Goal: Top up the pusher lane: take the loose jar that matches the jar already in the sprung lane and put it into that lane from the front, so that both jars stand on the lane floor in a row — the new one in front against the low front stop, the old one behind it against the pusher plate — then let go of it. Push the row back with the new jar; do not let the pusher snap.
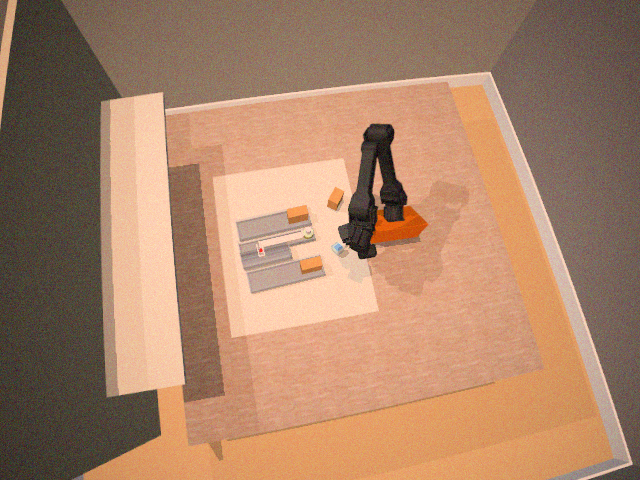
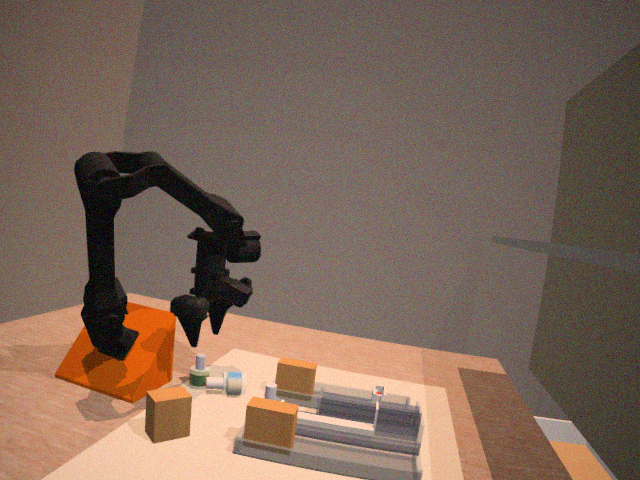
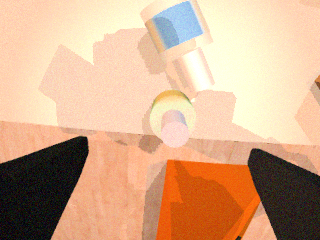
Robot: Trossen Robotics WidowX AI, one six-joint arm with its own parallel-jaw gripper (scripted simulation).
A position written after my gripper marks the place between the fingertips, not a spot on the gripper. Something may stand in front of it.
My gripper (image 2: 205,340) is open, with nothing in its grasp. Also in view: a brown box (image 2: 168,411), a brown box (image 2: 294,375), a brown box (image 2: 267,421), a long pale shelf (image 1: 142,333), a grey lane (image 2: 400,423) and a pusher plate (image 2: 342,424).
My gripper shows as well in image 3 (image 3: 171,151). The grey lane shows as well in image 1 (image 1: 248,252).
